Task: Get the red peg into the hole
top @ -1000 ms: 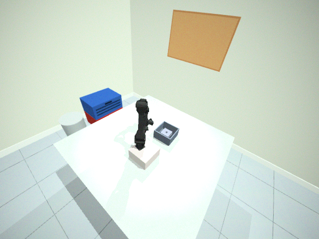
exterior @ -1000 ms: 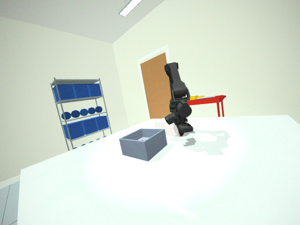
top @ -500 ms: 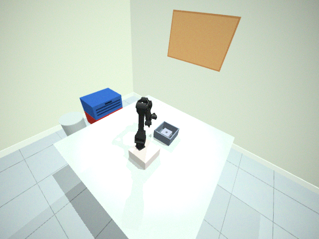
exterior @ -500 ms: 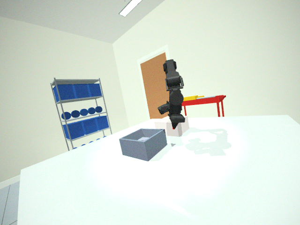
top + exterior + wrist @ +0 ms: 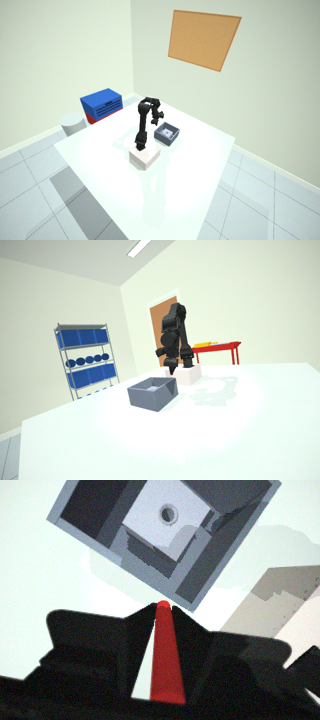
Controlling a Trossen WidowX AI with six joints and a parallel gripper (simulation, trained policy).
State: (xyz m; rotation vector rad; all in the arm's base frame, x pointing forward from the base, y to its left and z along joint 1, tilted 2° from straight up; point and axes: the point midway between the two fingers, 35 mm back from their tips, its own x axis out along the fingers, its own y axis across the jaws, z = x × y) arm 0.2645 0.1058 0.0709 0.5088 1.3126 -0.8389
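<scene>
The pale plate is 9 cm to the right of my gripper tip, 9 cm below it and 7 cm ahead of it. Also, from my gripper tip: red peg (3 cm above, 1 cm to the left); grey box (11 cm below, 9 cm to the right, 7 cm ahead).
</scene>
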